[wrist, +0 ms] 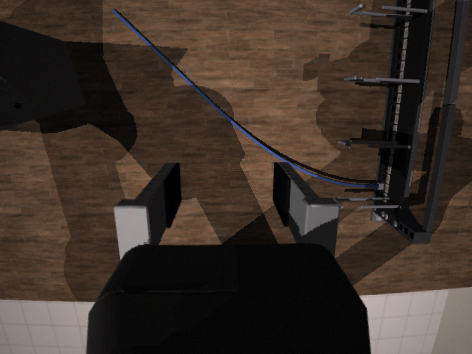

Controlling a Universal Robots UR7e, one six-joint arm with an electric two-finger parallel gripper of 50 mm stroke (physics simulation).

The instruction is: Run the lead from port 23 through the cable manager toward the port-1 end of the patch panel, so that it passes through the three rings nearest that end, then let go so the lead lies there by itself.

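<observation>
The blue lead [231,121] is plugged in near the lower end of the patch panel [404,117] at the right. It curves from there up and to the left across the wooden table, and its free end lies at the upper left. Rings of the cable manager stick out to the left of the panel: one ring [367,203] below the plug, others [377,144] [382,80] [392,11] above it. The lead passes between the two lowest rings shown, outside them. My gripper [227,182] is open and empty, above the table, with its right finger close beside the lead in this view. Port numbers are too small to read.
A dark box-like object [37,75] stands at the upper left. A dark rail [441,150] runs along the right side of the panel. The table's [210,280] front edge crosses the lower part of the view, with pale tiled floor [40,325] beyond it.
</observation>
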